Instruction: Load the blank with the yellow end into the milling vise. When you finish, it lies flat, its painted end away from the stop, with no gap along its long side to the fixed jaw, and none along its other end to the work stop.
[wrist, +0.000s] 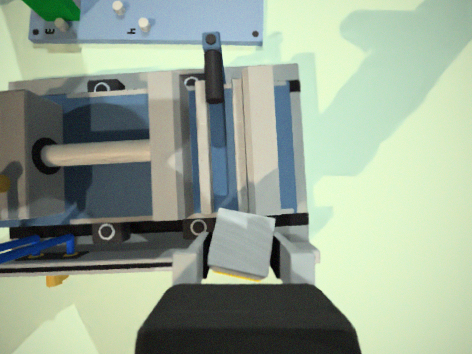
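The blank (242, 242) is a light grey block. A thin yellow strip shows along its lower edge, on the side away from the stop. My gripper (239, 247) is shut on the blank, which sits slightly turned between the fingers, at the near end of the vise's jaw opening. The milling vise has a fixed jaw (262, 145) at the right and a movable jaw (165, 185) at the left. Two thin upright strips (203, 165) (240, 150) stand between them. The work stop (214, 77), a black rod on a blue arm, is at the far end. The blank's underside is hidden.
A vise screw (100, 152) runs left to a grey block (44, 155). Blue bent rods (45, 243) lie at the lower left, near a small orange part (56, 280). A blue board (190, 20) with white pegs and a green block (57, 9) is beyond the vise.
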